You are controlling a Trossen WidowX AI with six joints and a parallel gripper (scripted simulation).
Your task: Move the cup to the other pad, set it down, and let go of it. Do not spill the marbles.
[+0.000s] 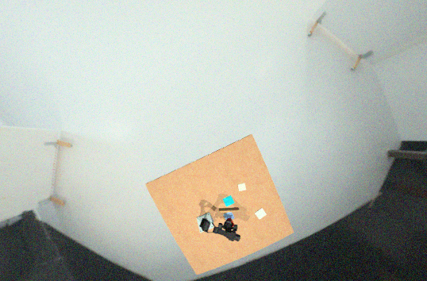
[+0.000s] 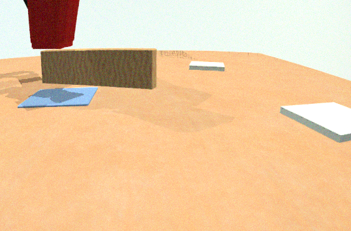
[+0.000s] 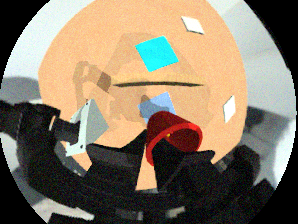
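The cyan pad lies 16 cm to the left of my gripper tip, 12 cm below it and 10 cm ahead of it. From my gripper tip the other things lie so: brown wooden wall (9 cm below, 7 cm to the left, 7 cm ahead); then light blue pad (12 cm below, 3 cm ahead, 1 cm to the right); then red cup (3 cm ahead, 2 cm to the right).
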